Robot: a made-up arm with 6 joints.
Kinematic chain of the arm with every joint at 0, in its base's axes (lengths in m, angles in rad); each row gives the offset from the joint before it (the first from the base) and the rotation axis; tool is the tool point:
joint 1: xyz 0 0 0.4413 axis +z
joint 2: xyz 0 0 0 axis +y
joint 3: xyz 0 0 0.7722 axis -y
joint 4: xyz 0 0 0 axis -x
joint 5: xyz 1.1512 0 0 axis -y
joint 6: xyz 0 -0.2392 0 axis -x
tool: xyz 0 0 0
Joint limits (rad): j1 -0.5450..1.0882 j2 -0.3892..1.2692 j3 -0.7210..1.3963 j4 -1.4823..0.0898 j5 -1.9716..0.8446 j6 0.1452..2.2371
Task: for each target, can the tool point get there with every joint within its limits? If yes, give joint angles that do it. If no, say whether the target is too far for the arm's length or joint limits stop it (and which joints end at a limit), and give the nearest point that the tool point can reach.
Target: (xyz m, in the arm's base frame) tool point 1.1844 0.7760 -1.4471
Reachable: no: too far | nearest point 0.9169 0.6007 -0.4489 | short by 1.048 m
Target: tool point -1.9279 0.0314 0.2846
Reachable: no: joint limits stop it (at a limit: joint 1, joint 2, joint 3) | nearest point 0.0076 -0.1252 -0.2929 | short by 2.026 m
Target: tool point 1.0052 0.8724 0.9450
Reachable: yes | joints 0.8874 0.2412 0.0873 -0.2990 -1.5612 1.1532
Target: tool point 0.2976 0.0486 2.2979
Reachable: yes | joints 0.7862 -0.1818 1.1917 -0.7425 -1.2697 1.5242
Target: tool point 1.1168 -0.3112 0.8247
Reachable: yes | joints -0.0939 0.0648 -0.1697 -0.5406 -0.3552 0.6226
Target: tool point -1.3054 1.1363 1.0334
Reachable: no: joint limits stop it (at a limit: joint 1, joint 2, joint 4) | nearest point 0.4200 0.7562 0.9516 | short by 1.769 m
